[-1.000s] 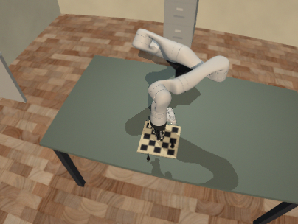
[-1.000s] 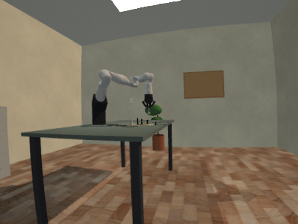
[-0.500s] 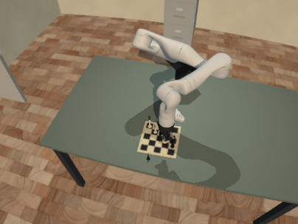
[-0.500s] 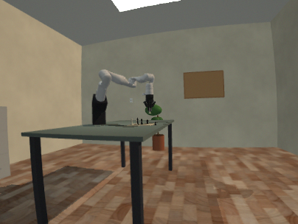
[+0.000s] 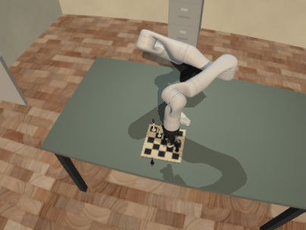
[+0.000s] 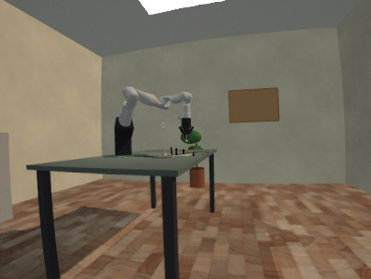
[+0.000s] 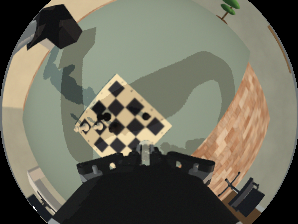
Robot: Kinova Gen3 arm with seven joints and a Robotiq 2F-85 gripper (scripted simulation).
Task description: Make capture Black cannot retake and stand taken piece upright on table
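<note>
Right now the chessboard is 14 cm below my hand, 7 cm behind it and 4 cm to the right of it. Also, from my hand: black piece: 13 cm below, 8 cm to the right, 7 cm ahead; white chess piece: 15 cm behind, 12 cm to the right, 11 cm below; white piece: 1 cm below.
</note>
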